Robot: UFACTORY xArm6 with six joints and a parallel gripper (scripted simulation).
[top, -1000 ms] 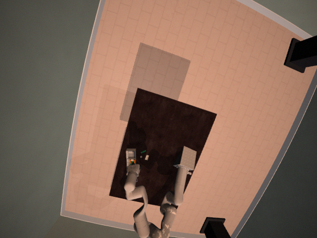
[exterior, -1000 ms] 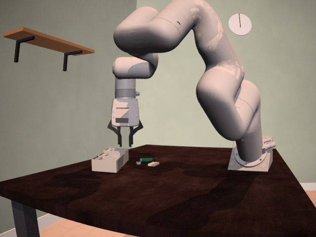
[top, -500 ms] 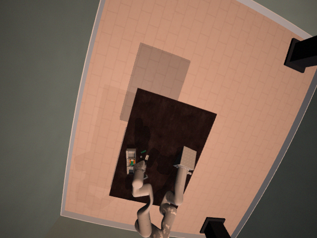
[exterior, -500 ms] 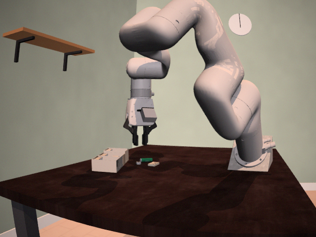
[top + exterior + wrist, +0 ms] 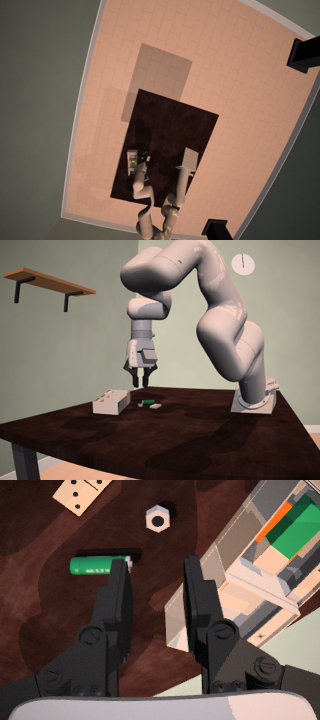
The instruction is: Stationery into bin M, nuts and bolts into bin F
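Right now my hand is 90 mm above the steel nut. Also, from my hand: cream domino 90 mm below, 60 mm behind; green block 70 mm below, 70 mm ahead, 50 mm to the left; green cylinder 80 mm below, 60 mm to the right, 10 mm behind.
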